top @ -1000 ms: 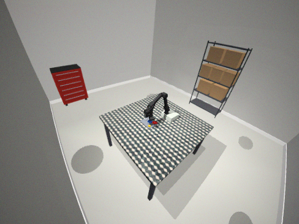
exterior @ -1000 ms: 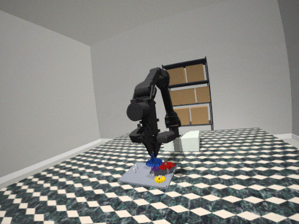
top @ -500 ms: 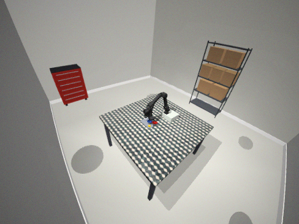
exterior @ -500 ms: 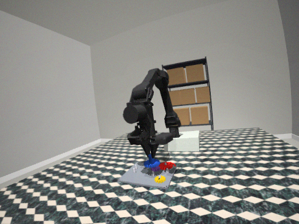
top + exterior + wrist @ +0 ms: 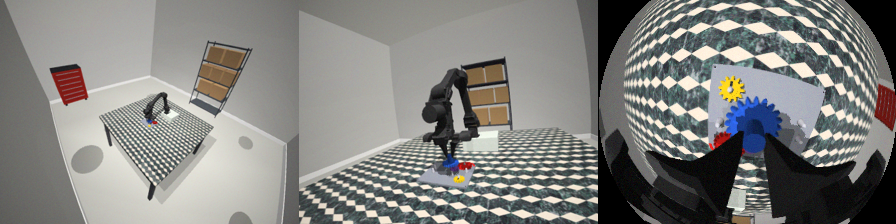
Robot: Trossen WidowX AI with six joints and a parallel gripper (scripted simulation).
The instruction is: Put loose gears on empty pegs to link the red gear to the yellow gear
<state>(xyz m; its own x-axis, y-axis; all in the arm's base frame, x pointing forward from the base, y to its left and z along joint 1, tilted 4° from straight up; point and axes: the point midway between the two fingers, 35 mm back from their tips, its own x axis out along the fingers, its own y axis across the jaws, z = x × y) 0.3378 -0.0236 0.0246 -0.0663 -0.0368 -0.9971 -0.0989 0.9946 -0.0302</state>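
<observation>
Now: the yellow gear 3 cm ahead of my gripper tip, 4 cm to the left of it and 7 cm below it. From my gripper tip the other things lie so: red gear 8 cm behind, 3 cm to the left, 7 cm below; then small purple gear 5 cm behind, 1 cm to the right, 7 cm below; then blue gear 1 cm below.
</observation>
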